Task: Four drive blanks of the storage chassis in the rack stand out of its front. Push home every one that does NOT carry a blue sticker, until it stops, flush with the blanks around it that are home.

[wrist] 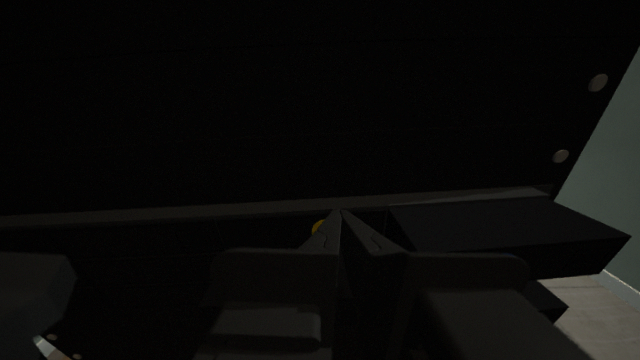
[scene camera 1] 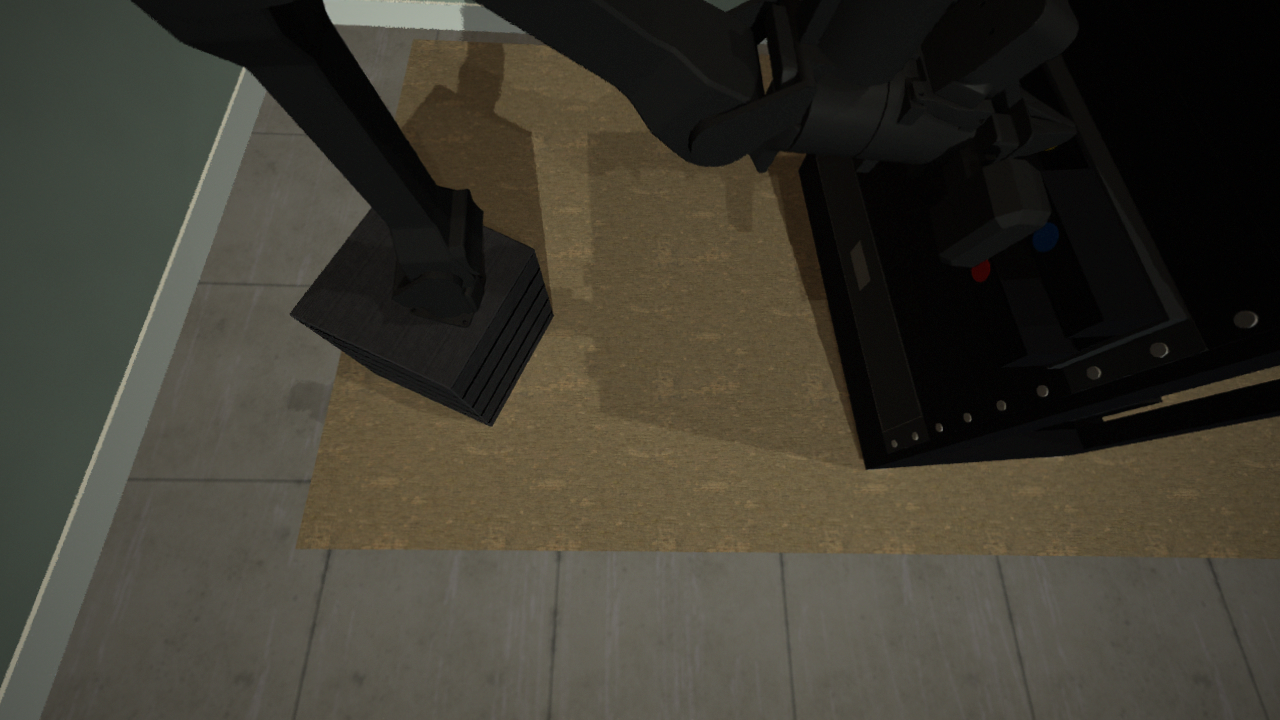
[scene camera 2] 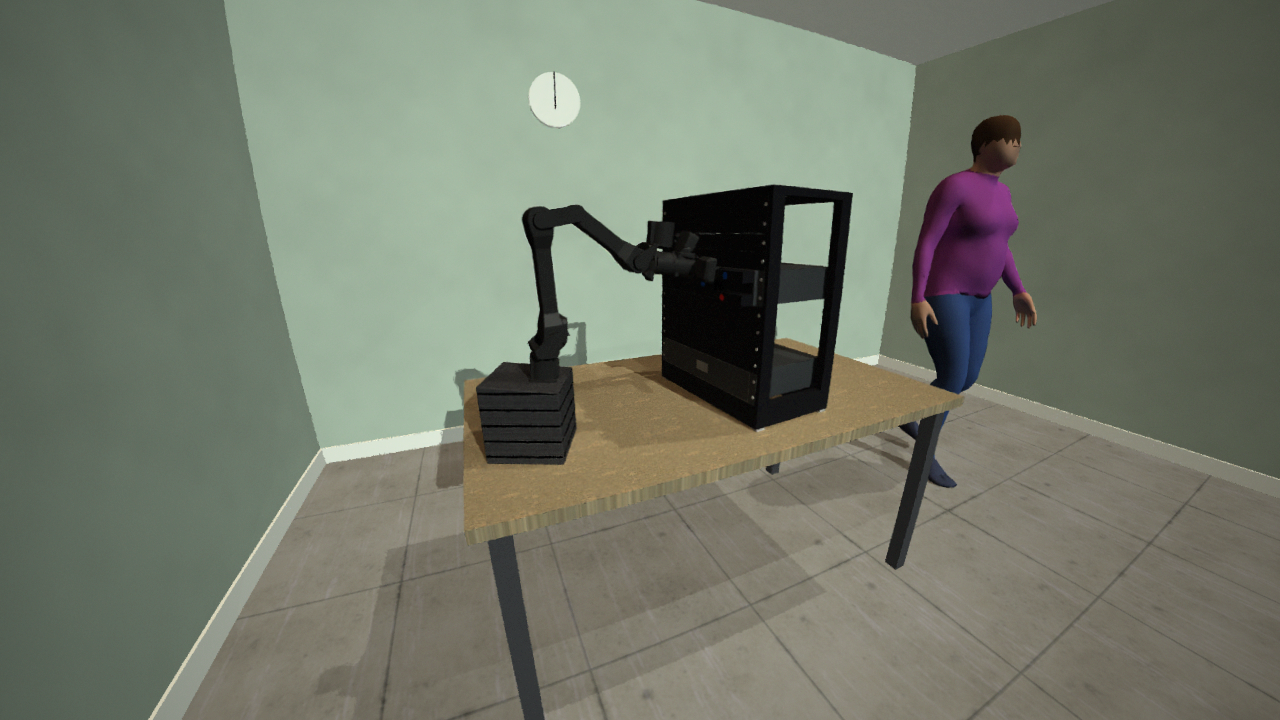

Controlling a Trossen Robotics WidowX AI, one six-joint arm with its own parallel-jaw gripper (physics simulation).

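Places are measured from the arm's base along level axes (x back, y right, z up), in millimetres.
Where they show: gripper, between the fingertips: [wrist: 338, 215] [scene camera 1: 1069, 133] [scene camera 2: 718, 268]; arm's base, origin of its link: [scene camera 1: 448, 295] [scene camera 2: 543, 377].
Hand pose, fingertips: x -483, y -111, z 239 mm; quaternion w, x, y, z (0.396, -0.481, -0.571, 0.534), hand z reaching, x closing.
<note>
Each offset is from my fingertips to the top centre of the thing. "spot": to the spot under its first point. Level surfaces: height alone.
My gripper [wrist: 338, 215] [scene camera 1: 1070, 130] is shut and empty, its tips at the face of the blank with a yellow sticker [wrist: 318, 228]. That blank looks level or nearly level with the front. To its right in the wrist view, a blank @(dx -47, dy +76, dz +3 mm) [wrist: 500, 225] stands well out; its blue sticker @(dx +14, dy +81, dz -2 mm) [scene camera 1: 1044, 237] [scene camera 2: 724, 275] is hidden there by the gripper. Below it another blank @(dx -47, dy +76, dz -55 mm) [wrist: 550, 299] stands out; a red sticker @(dx +16, dy +72, dz -58 mm) [scene camera 1: 980, 271] [scene camera 2: 721, 297] shows in that lower row. A small blue spot @(spot: dx +39, dy -7, dz -40 mm) [scene camera 2: 703, 283] shows further left. The gripper hides much of the lower row in the wrist view.
The black rack [scene camera 2: 768, 358] [scene camera 1: 845, 358] stands on the wooden table @(dz -425 mm) [scene camera 1: 662, 501] [scene camera 2: 626, 456]. The arm's base sits on a dark stacked block [scene camera 1: 358, 304] [scene camera 2: 526, 429]. Screws line the rack's side edge. A person [scene camera 2: 971, 241] stands beyond the table.
</note>
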